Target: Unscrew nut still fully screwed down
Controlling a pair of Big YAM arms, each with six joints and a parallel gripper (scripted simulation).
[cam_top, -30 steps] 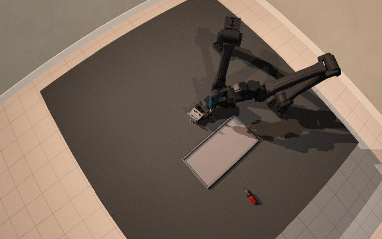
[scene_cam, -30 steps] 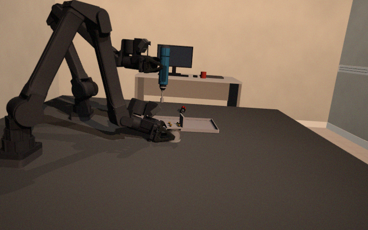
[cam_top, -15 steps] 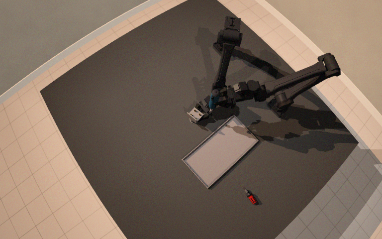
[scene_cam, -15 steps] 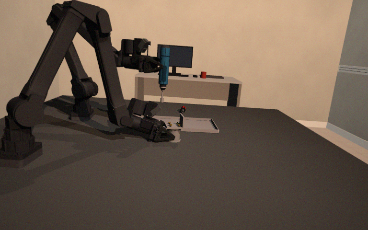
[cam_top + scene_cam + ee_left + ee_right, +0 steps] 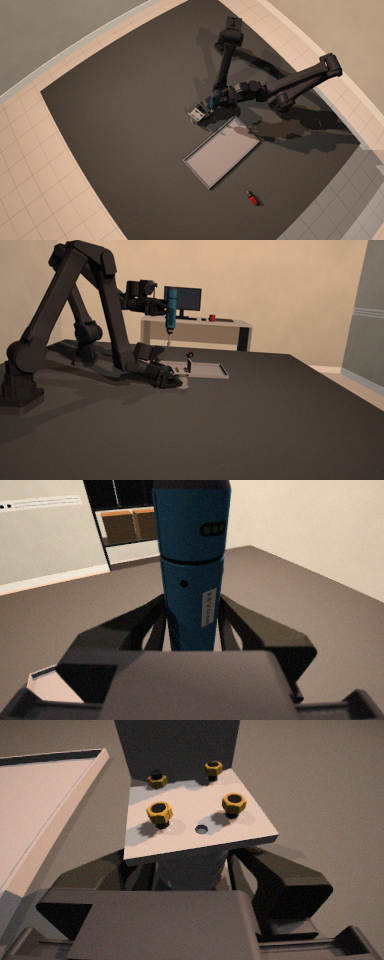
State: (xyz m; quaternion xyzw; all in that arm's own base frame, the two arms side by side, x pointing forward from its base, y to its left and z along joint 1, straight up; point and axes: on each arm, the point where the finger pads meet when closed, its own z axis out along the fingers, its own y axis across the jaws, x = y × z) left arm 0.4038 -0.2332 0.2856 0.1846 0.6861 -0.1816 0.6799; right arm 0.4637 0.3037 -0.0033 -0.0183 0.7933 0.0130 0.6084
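Right now the joint module is 1 cm above my right hand. The rest, counted from my right hand: nut: 2 cm ahead, 2 cm to the left, 5 cm above; grey bracket: 5 cm above; tip: 6 cm behind, 6 cm to the left, 15 cm above.
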